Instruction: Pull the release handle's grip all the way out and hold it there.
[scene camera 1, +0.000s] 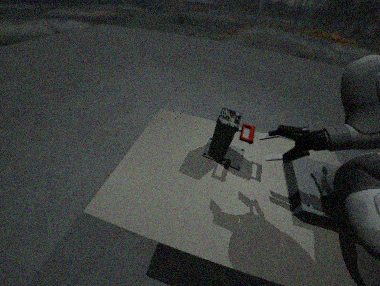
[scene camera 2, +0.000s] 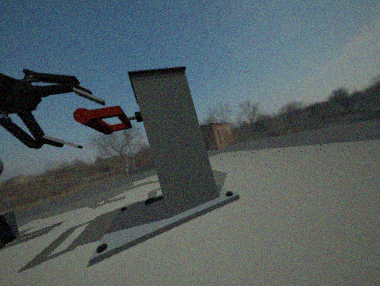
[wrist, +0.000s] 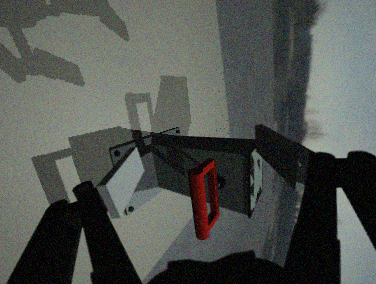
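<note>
The release handle's red grip is a rectangular loop with a thick outer bar. A short rod joins it to the upper part of a dark upright housing. My gripper is wide open and empty, facing the grip. In scene camera 1 its fingertips are a little to the right of the grip. In scene camera 2 one fingertip shows above the grip and one below. In the wrist view the grip appears between the two fingers, clear of both pads.
The housing stands on a flat base plate with dark bolts, on a pale table top. A dark grey box-like block is at the table's right, below the arm. Shadows of the arm and the handle fall across the table.
</note>
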